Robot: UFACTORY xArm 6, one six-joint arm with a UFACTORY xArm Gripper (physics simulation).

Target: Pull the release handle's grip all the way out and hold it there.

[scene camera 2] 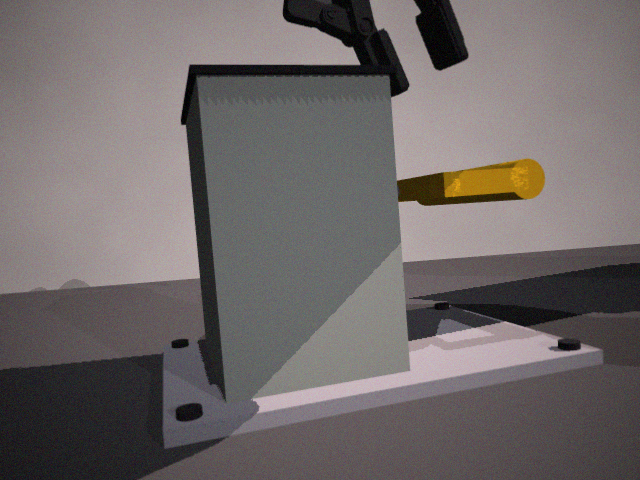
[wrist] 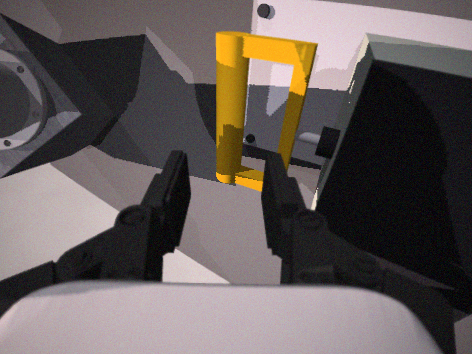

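Observation:
The release handle's yellow grip (scene camera 2: 485, 180) (wrist: 231, 95) is a loop with a thick round outer bar. It stands out from the side of the grey-green housing (scene camera 2: 305, 206) (wrist: 367, 55). A pale rod (wrist: 308, 136) and a black collar (wrist: 328, 142) show between the loop and the housing in the wrist view. My gripper (scene camera 2: 422, 77) (wrist: 226, 174) is part open and empty. In the scene view it is above the grip, near the housing's top edge. In the wrist view the loop shows beyond the fingertips, with the right finger overlapping its lower part. The fingers look apart from the grip.
The housing has a black top (scene camera 2: 289, 70) (wrist: 400, 150), close on the right in the wrist view. It stands on a pale base plate (scene camera 2: 496, 351) (wrist: 330, 30) with dark bolts at its corners. A round grey flange with bolts (wrist: 37, 107) shows at the wrist view's left edge.

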